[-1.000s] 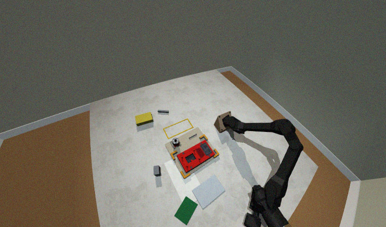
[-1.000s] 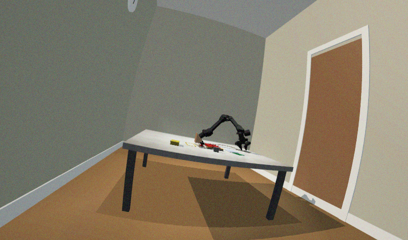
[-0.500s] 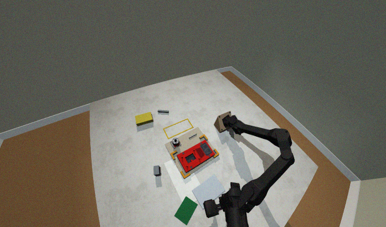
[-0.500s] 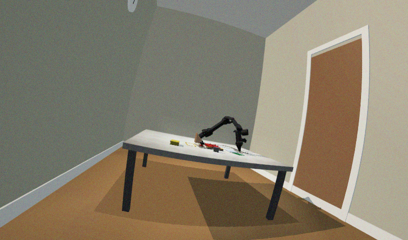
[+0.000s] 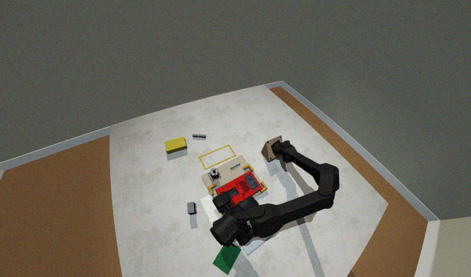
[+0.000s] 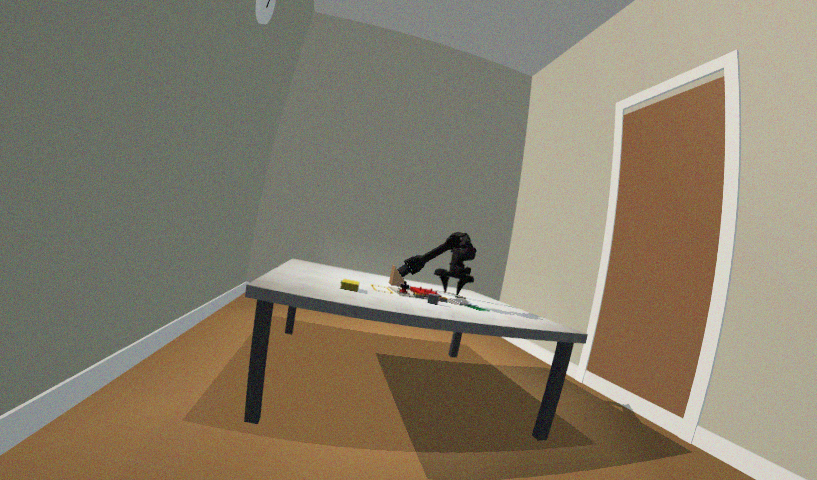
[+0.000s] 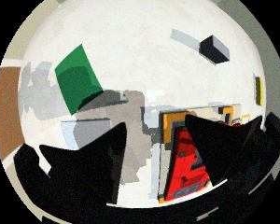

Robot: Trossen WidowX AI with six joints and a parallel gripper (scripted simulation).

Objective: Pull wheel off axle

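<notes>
Right now my gripper tip is 7 cm past the grey wheel and 21 cm to the left of it. Also, from my gripper tip: grey block 10 cm ahead, 13 cm to the right, 2 cm below; pale plate 7 cm behind, 11 cm to the left, 4 cm below; green sheet 7 cm ahead, 11 cm to the left, 4 cm below.
</notes>
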